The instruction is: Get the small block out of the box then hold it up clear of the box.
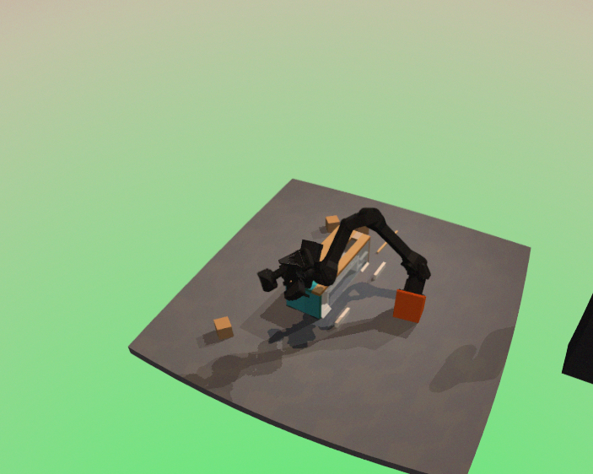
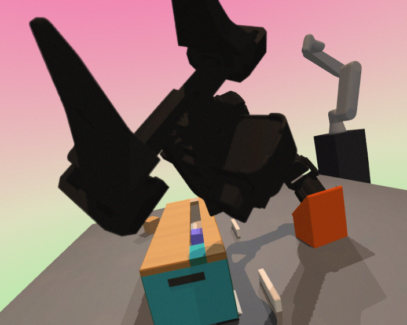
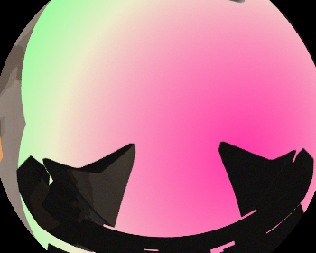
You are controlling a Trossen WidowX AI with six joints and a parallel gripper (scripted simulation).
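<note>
Right now my gripper tip is 39 cm to the left of the purple block, 31 cm above it and 1 cm short of it.
</note>
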